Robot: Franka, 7 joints.
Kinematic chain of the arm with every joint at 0, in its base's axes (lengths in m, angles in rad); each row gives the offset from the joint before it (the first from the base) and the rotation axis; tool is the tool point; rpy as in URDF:
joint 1: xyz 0 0 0.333 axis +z
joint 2: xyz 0 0 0 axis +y
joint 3: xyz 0 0 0.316 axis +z
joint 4: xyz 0.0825 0 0 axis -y
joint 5: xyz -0.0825 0 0.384 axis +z
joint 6: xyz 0 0 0 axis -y
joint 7: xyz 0.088 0 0 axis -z
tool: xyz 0 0 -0.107 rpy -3.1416 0 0
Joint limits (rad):
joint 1: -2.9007..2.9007
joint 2: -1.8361..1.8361
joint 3: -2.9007..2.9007
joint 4: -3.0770..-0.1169
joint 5: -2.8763..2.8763
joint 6: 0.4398..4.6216
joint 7: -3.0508..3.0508
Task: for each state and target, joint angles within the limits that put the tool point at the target. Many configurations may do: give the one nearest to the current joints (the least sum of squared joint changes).
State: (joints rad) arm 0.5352 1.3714 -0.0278 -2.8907 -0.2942 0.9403 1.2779
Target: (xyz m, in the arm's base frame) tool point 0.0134 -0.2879 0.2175
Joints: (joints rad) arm 0.3082 1.7023 -0.8742 -2.5865 -0.6902 1.2178 1.2779
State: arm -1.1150 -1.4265 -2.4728 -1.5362 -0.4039 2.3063 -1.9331
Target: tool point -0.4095 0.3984 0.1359
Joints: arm -1.4359 -0.7981 -2.4452 -1.8849 -0.3749 2.0094 -1.9331
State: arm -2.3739 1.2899 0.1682 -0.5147 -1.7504 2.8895 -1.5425
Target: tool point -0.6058 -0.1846 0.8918
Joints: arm -2.9007 0.7649 0.0799 -0.1281 -1.7361 2.6680 -1.5425
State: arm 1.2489 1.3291 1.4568 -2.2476 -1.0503 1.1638 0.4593
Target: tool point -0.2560 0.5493 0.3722
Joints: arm 0.9519 1.1648 1.6415 -1.7107 -1.1940 1.2743 0.4593
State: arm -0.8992 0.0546 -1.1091 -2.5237 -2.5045 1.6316 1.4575
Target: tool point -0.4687 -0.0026 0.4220
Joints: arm -1.2488 0.3028 -1.7324 -2.5589 -2.3278 1.3021 1.4575
